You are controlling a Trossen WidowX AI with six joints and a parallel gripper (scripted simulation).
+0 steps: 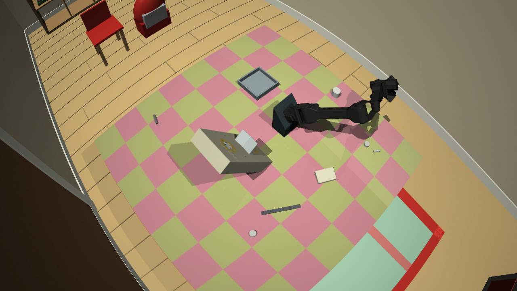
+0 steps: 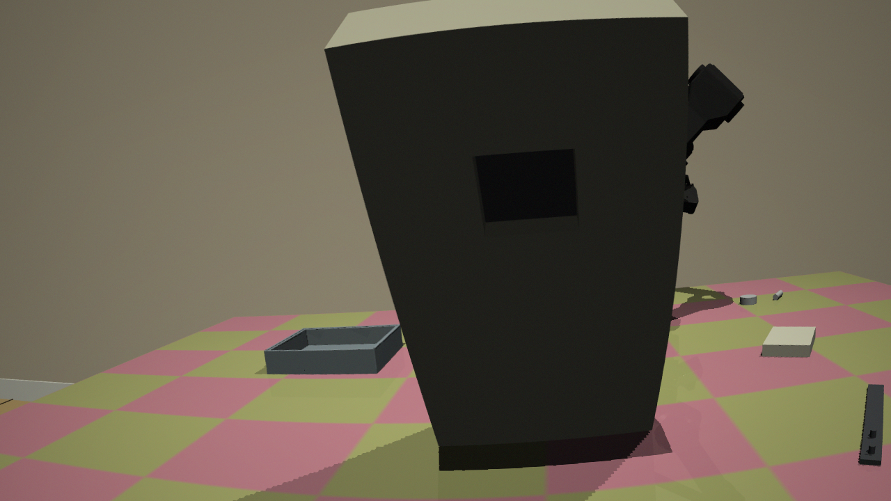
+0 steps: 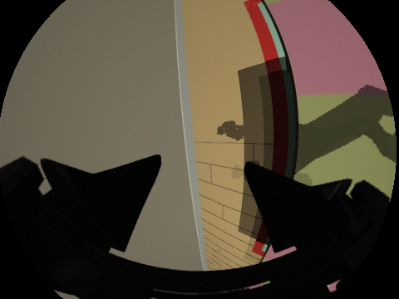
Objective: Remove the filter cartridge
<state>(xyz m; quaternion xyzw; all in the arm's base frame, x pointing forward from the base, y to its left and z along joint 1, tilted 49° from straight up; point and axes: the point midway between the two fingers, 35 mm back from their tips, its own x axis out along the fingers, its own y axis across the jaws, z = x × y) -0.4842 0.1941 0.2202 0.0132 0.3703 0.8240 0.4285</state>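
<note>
Now: the round grey filter cartridge 87 cm ahead of my gripper tip, 33 cm to the right of it and 13 cm above it. Round my gripper tip: small pin 30 cm ahead, 13 cm to the left, 9 cm below; then cream block 59 cm ahead, 9 cm below; then grey tray 58 cm to the right, 42 cm ahead, 9 cm below.
</note>
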